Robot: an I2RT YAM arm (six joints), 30 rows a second.
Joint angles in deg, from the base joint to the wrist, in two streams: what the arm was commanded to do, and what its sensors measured. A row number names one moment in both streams.
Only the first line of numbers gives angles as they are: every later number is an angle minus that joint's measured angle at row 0.
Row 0, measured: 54.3, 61.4, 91.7, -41.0, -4.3, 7.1
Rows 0 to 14, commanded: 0.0, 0.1, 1.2, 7.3, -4.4, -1.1; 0.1, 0.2, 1.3, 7.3, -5.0, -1.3; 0.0, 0.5, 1.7, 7.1, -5.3, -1.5; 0.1, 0.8, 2.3, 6.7, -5.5, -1.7; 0.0, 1.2, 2.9, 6.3, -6.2, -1.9; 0.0, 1.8, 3.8, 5.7, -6.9, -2.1; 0.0, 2.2, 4.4, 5.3, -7.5, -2.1; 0.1, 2.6, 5.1, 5.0, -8.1, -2.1; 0.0, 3.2, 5.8, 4.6, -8.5, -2.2; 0.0, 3.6, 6.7, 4.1, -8.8, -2.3; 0.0, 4.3, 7.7, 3.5, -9.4, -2.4; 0.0, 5.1, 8.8, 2.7, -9.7, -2.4; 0.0, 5.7, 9.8, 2.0, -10.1, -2.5; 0.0, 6.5, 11.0, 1.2, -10.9, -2.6; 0.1, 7.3, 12.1, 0.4, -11.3, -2.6
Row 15, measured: 0.0, 6.2, 9.6, -7.6, -5.8, -2.0
